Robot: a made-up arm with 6 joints. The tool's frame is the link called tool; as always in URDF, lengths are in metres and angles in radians.
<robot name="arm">
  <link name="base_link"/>
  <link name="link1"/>
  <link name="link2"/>
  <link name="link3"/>
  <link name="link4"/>
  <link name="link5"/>
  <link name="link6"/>
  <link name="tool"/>
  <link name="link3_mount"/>
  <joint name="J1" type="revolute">
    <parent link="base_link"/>
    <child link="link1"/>
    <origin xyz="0 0 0.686" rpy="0 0 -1.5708"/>
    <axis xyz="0 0 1"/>
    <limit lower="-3.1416" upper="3.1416" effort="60" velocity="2"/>
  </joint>
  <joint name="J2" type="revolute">
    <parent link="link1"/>
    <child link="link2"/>
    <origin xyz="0 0.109 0" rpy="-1.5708 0 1.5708"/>
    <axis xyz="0 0 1"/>
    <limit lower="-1.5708" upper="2.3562" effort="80" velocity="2.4"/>
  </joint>
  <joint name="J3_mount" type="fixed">
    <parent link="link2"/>
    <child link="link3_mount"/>
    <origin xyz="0 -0.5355 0" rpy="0 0 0"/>
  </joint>
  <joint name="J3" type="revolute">
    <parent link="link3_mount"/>
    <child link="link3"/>
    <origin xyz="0 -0.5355 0" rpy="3.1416 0 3.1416"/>
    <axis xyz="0 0 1"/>
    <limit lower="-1.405" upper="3.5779" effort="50" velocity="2.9"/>
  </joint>
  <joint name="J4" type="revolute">
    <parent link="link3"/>
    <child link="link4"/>
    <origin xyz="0 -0.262 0" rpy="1.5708 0 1.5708"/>
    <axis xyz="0 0 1"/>
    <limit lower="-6.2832" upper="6.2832" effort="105" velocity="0.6"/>
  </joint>
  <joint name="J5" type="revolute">
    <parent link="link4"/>
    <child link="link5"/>
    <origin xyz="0 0 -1.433" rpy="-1.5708 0 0"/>
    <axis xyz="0 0 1"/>
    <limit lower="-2.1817" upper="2.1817" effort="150" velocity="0.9"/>
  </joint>
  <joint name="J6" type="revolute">
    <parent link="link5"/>
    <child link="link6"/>
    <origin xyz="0 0.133 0" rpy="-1.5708 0 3.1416"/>
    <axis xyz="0 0 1"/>
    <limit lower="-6.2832" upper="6.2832" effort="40" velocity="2.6"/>
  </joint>
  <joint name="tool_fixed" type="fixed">
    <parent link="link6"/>
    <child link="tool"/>
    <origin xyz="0 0 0" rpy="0 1.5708 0"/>
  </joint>
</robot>
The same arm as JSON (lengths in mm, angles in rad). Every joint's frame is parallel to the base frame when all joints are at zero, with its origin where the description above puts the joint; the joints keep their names.
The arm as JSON. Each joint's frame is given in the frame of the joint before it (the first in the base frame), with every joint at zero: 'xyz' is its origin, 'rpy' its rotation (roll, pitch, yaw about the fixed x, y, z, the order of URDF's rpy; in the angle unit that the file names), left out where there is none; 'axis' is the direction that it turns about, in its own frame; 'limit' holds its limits. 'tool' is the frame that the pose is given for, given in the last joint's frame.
{"units": {"length": "mm", "angle": "rad"}, "joints": [
  {"name": "J1", "type": "revolute", "origin": {"xyz": [0.0, 0.0, 686.0]}, "axis": [0.0, 0.0, 1.0], "limit": {"lower": -3.1416, "upper": 3.1416}},
  {"name": "J2", "type": "revolute", "origin": {"xyz": [109.0, 0.0, 0.0]}, "axis": [0.0, 1.0, 0.0], "limit": {"lower": -1.5708, "upper": 2.3562}},
  {"name": "J3", "type": "revolute", "origin": {"xyz": [0.0, 0.0, 1071.0]}, "axis": [0.0, -1.0, 0.0], "limit": {"lower": -1.405, "upper": 3.5779}},
  {"name": "J4", "type": "revolute", "origin": {"xyz": [0.0, 0.0, 262.0]}, "axis": [-1.0, 0.0, 0.0], "limit": {"lower": -6.2832, "upper": 6.2832}},
  {"name": "J5", "type": "revolute", "origin": {"xyz": [1433.0, 0.0, 0.0]}, "axis": [0.0, -1.0, 0.0], "limit": {"lower": -2.1817, "upper": 2.1817}},
  {"name": "J6", "type": "revolute", "origin": {"xyz": [133.0, 0.0, 0.0]}, "axis": [-1.0, 0.0, 0.0], "limit": {"lower": -6.2832, "upper": 6.2832}}
], "tool": {"origin": {"xyz": [0.0, 0.0, 0.0], "rpy": [0.0, 0.0, 0.0]}}}

